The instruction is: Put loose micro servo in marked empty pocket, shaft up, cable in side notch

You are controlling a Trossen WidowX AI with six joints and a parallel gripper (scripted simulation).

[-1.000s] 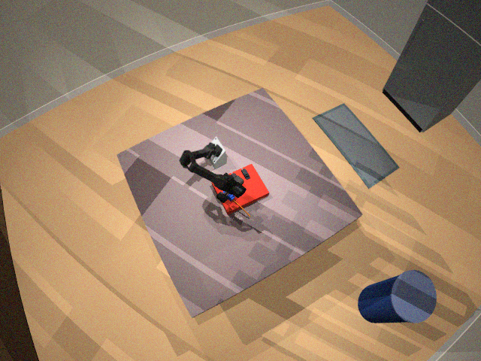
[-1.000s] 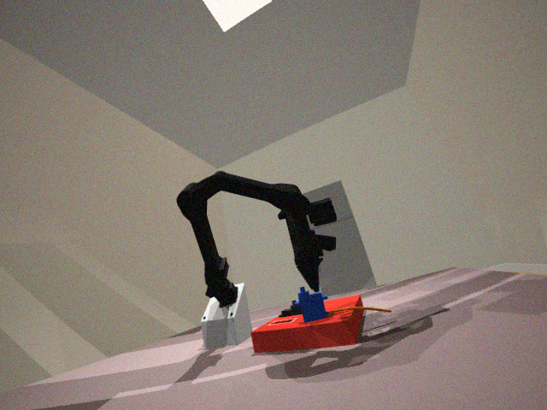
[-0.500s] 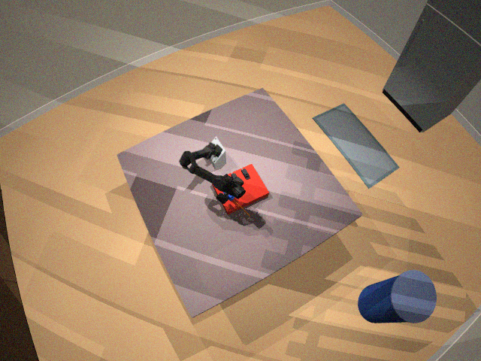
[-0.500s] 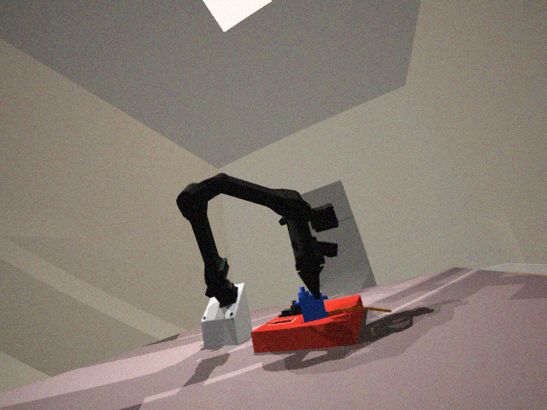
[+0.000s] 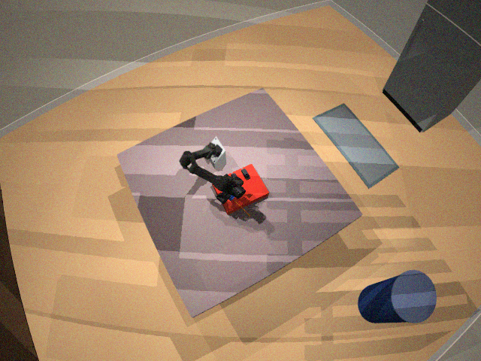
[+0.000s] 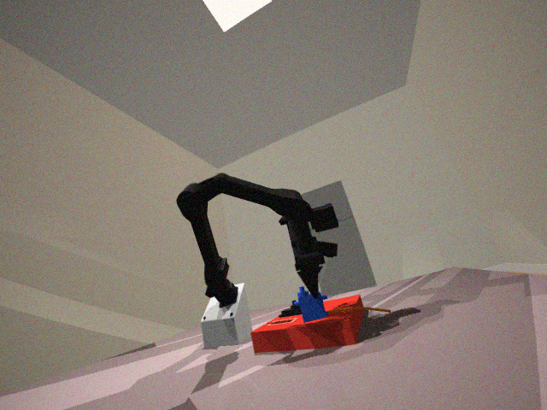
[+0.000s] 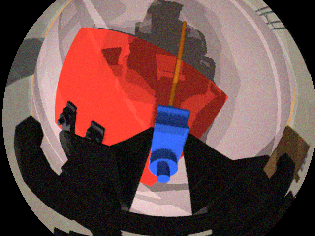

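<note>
Now: gripper tip 20 mm short of the deck, 90 mm to the right of it and 70 mm above it.
</note>
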